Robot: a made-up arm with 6 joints. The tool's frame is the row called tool. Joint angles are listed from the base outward. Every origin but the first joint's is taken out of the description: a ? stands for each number. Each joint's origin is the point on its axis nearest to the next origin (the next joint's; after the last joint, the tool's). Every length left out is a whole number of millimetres.
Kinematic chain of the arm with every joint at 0, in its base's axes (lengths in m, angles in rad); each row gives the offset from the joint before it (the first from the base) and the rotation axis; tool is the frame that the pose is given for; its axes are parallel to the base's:
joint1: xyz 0 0 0.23 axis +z
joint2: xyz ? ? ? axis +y
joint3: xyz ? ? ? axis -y
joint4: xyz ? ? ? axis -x
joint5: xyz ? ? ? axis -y
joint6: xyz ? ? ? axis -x
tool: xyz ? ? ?
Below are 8 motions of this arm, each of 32 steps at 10 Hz.
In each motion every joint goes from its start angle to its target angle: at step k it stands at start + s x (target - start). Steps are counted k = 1, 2, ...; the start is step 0. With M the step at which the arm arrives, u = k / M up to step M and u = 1 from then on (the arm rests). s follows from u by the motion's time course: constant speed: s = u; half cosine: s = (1 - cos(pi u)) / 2; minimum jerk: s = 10 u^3 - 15 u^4 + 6 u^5.
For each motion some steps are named. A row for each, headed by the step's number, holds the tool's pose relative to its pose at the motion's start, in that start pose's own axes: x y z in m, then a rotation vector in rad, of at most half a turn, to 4 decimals.
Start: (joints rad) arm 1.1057 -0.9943 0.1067 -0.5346 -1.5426 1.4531
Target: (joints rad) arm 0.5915 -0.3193 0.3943 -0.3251 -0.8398 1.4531
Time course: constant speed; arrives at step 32
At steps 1, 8, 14, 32:
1: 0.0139 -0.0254 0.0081 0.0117 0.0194 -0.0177
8: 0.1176 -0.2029 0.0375 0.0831 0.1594 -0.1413
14: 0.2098 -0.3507 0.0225 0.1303 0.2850 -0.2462
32: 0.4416 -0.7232 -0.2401 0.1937 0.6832 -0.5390

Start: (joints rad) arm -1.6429 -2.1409 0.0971 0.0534 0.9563 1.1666
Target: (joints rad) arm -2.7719 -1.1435 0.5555 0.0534 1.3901 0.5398
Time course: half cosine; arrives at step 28
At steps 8, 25, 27, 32:
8: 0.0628 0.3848 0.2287 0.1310 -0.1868 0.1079
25: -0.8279 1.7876 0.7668 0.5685 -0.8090 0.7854
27: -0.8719 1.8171 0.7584 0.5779 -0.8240 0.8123
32: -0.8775 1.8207 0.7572 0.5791 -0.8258 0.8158

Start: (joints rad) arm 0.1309 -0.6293 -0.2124 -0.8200 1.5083 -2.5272
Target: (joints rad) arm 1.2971 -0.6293 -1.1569 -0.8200 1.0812 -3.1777
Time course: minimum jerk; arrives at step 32
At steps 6, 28, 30, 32:
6: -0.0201 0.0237 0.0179 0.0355 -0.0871 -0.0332
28: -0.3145 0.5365 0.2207 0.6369 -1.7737 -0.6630
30: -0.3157 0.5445 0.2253 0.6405 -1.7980 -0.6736
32: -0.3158 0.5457 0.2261 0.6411 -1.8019 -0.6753

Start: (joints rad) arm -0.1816 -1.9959 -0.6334 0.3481 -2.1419 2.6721
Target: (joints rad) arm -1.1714 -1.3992 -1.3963 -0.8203 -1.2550 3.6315
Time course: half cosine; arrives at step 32
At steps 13, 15, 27, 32:
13: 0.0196 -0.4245 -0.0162 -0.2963 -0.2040 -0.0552
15: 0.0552 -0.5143 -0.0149 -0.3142 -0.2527 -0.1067
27: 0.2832 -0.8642 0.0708 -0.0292 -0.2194 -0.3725
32: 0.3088 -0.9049 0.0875 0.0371 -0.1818 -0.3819

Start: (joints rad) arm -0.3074 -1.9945 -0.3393 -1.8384 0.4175 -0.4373
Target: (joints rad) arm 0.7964 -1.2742 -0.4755 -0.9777 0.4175 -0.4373
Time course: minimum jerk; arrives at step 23
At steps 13, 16, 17, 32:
13: 0.6777 -0.0481 0.6221 -0.0573 -0.1103 -0.5255
16: 0.8261 -0.2176 0.7977 -0.0522 -0.0037 -0.7142
17: 0.8563 -0.2696 0.8337 -0.0474 0.0349 -0.7582
32: 0.9108 -0.3903 0.8963 -0.0314 0.1327 -0.8444

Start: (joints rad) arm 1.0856 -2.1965 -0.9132 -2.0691 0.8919 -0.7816
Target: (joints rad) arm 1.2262 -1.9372 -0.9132 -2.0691 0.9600 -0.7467
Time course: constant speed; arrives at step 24
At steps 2, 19, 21, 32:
2: 0.0119 0.0023 -0.0150 -0.0120 -0.0244 -0.0063
19: 0.1255 0.0119 -0.1323 -0.1243 -0.2238 -0.0670
21: 0.1401 0.0118 -0.1447 -0.1387 -0.2462 -0.0750
32: 0.1625 0.0110 -0.1628 -0.1608 -0.2794 -0.0874

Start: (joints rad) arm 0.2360 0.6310 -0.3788 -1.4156 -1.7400 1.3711
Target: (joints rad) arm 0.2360 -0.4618 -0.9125 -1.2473 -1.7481 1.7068
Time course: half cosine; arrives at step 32
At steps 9, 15, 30, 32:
9: 0.0411 0.2106 -0.0963 -0.1554 0.0440 -0.0236
15: 0.1064 0.4608 -0.3053 -0.3823 0.1105 -0.0591
30: 0.2284 0.6884 -0.8731 -0.8328 0.2532 -0.1340
32: 0.2302 0.6888 -0.8839 -0.8407 0.2559 -0.1354

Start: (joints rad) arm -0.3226 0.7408 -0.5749 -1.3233 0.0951 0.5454
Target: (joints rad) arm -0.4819 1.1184 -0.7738 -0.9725 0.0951 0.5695
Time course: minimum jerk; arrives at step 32
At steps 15, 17, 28, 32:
15: 0.1413 -0.1022 0.0081 -0.1175 0.1849 -0.1622
17: 0.1748 -0.1310 0.0074 -0.1472 0.2404 -0.1975
28: 0.2839 -0.2387 -0.0042 -0.2483 0.4620 -0.2968
32: 0.2876 -0.2428 -0.0049 -0.2519 0.4709 -0.2996

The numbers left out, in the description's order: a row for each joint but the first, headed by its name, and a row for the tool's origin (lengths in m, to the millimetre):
joint2: 0 0 0
joint3: 0 0 1.378
joint4: 0.709 0 0
joint5: 0 -0.184 0
joint6: 0 0 0
tool: 0 0 0

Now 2 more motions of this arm.
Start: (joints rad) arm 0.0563 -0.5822 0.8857 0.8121 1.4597 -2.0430
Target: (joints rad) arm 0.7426 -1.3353 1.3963 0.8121 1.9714 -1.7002
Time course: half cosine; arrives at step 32
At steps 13, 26, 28, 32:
13: 0.0398 0.6131 0.3308 -0.4600 -0.0457 0.5285
26: -0.5674 1.6635 0.5246 -1.3997 -0.1594 1.0959
28: -0.6432 1.7412 0.5103 -1.4869 -0.1648 1.1237
32: -0.7072 1.8034 0.4944 -1.5595 -0.1682 1.1440

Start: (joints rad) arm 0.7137 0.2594 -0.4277 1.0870 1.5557 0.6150
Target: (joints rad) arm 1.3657 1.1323 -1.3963 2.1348 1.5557 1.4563
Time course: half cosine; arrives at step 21
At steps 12, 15, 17, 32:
12: 0.1359 0.9034 0.1399 0.6719 -0.6928 0.6471
15: 0.1090 1.0616 0.3209 0.9520 -0.9665 0.6896
17: 0.0899 1.1066 0.4149 1.1098 -1.0831 0.6733
32: 0.0744 1.1282 0.4922 1.2531 -1.1634 0.6404

